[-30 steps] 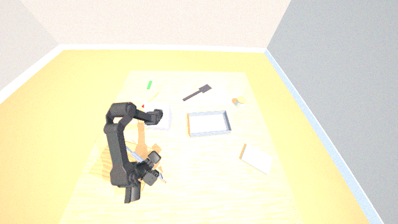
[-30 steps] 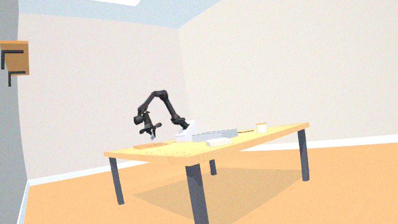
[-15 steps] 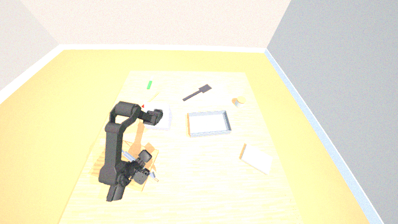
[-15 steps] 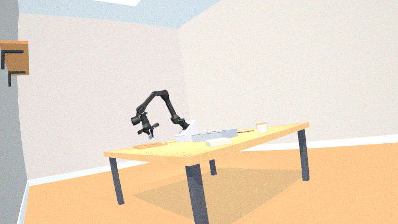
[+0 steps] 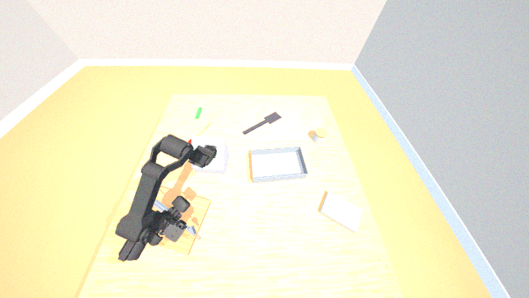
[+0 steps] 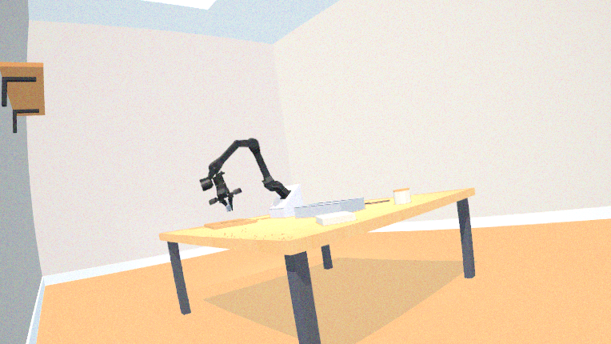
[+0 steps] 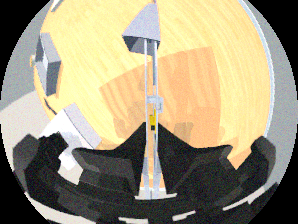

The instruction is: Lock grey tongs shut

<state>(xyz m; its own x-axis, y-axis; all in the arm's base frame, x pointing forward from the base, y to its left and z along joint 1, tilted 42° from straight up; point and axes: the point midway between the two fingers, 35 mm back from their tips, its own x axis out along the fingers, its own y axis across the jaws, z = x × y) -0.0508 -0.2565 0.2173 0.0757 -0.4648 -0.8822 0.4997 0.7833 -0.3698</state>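
My gripper tip is 100 mm past the wooden board, 70 mm above it and 10 mm to the right of it. Also, from my gripper tip: grey roasting tin: 420 mm ahead, 350 mm to the left, 50 mm below; dark spatula: 690 mm to the left, 310 mm ahead, 80 mm below; white slab: 760 mm ahead, 120 mm to the left, 70 mm below.
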